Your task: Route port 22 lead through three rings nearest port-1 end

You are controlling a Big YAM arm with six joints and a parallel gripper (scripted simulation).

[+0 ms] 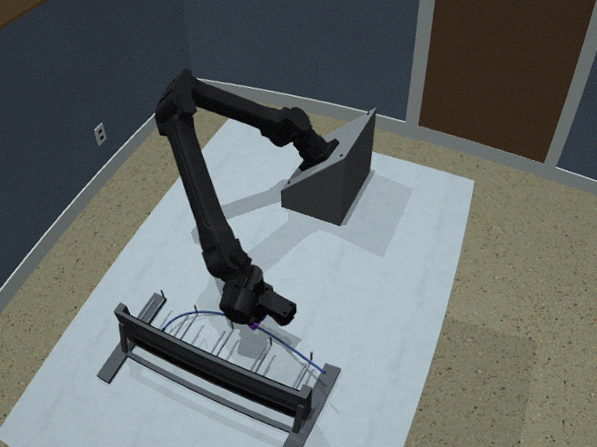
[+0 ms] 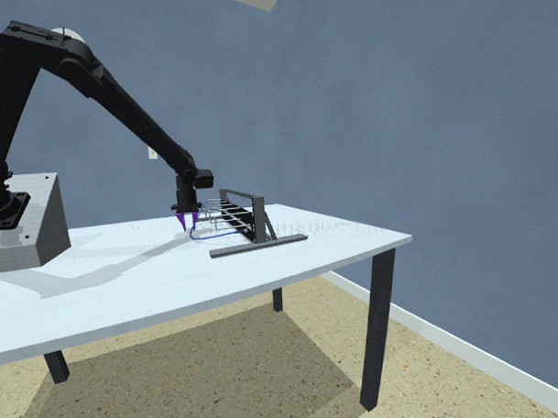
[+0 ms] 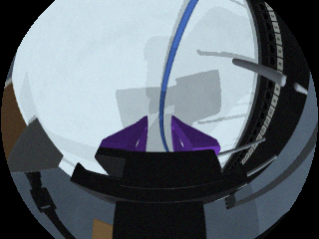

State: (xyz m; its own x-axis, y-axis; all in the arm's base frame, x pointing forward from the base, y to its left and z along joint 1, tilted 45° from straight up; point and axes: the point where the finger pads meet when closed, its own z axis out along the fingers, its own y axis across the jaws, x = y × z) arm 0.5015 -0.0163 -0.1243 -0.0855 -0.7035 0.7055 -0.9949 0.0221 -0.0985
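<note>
Right now the dark rack is 18 cm ahead of my hand, 1 cm to the right of it and 5 cm above it.
</note>
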